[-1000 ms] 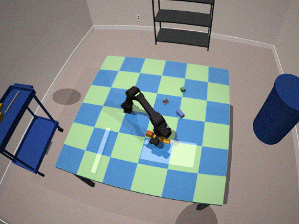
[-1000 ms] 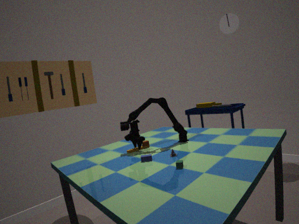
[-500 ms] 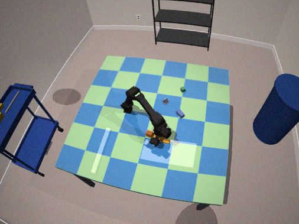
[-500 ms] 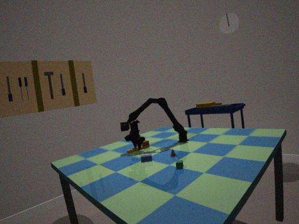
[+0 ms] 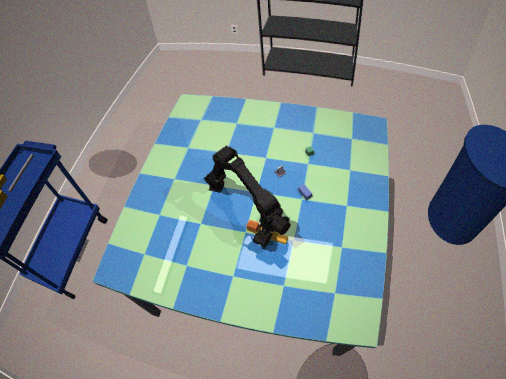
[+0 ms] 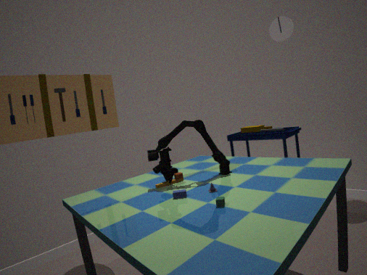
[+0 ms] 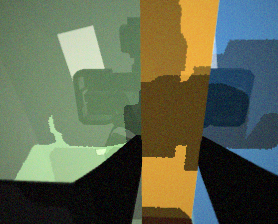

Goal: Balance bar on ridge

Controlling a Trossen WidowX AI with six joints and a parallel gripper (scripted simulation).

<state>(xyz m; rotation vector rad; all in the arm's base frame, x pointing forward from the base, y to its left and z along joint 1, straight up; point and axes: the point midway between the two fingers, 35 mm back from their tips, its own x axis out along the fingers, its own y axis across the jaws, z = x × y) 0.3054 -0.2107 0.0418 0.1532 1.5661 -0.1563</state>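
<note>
Right now my gripper tip is 12 cm short of the purple block, 24 cm to the right of it and 1 cm below it. From my gripper tip the other things lie so: green block 11 cm ahead, 50 cm to the left, 1 cm above.
</note>
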